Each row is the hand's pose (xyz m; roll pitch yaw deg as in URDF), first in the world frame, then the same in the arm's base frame.
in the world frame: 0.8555 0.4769 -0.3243 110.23 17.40 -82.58
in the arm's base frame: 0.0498 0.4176 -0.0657 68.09 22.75 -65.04
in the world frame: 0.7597 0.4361 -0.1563 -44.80 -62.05 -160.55
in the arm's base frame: 0.1073 0.3862 0.1208 -161.27 -71.11 -15.78
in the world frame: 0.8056 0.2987 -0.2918 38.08 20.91 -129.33
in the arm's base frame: 0.1282 0.2520 -0.0238 5.11 -2.39 -102.27
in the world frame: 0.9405 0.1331 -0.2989 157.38 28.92 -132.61
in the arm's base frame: 0.2944 0.1681 -0.1287 125.77 2.80 -109.07
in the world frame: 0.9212 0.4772 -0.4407 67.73 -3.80 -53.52
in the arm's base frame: 0.0239 0.4152 -0.1968 37.65 23.11 -26.20
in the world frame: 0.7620 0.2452 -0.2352 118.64 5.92 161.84
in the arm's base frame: 0.1608 0.2025 0.0429 126.80 -33.13 -167.57
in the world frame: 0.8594 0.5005 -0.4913 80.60 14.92 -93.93
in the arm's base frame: -0.0565 0.3940 -0.1945 39.48 13.65 -71.88
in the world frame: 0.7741 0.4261 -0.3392 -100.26 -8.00 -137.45
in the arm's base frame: 0.0156 0.3342 -0.0297 -135.15 -30.95 -92.62
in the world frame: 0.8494 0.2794 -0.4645 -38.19 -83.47 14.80
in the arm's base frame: 0.0658 0.2079 -0.1859 -18.45 -44.09 28.60
